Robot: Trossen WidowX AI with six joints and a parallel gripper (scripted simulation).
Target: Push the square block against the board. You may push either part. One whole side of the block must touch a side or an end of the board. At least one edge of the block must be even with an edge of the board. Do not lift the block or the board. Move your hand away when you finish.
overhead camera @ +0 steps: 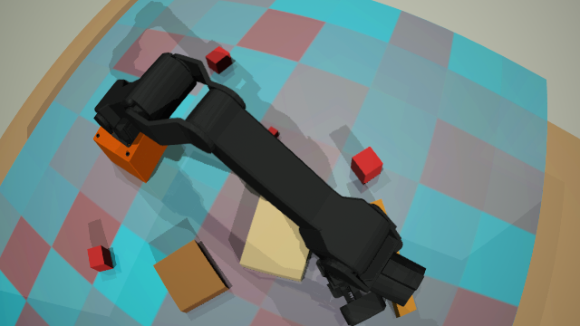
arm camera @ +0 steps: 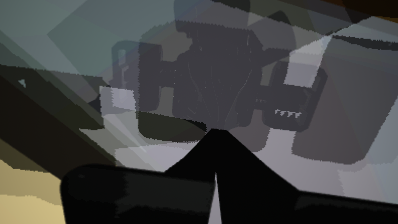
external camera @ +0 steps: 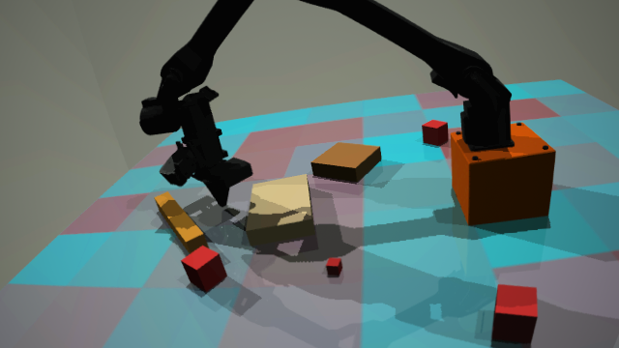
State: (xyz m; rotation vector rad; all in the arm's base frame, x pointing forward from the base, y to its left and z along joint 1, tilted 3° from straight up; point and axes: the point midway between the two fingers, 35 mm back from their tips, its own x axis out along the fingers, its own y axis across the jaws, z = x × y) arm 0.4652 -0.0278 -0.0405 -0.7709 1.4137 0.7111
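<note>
Now: the brown square block 220 mm behind my gripper tip, 130 mm to the right of it and 10 mm above it. Round my gripper tip: board (120 mm behind, 30 mm to the left, 10 mm above); long orange bar (60 mm to the left, 60 mm ahead, 10 mm above).
</note>
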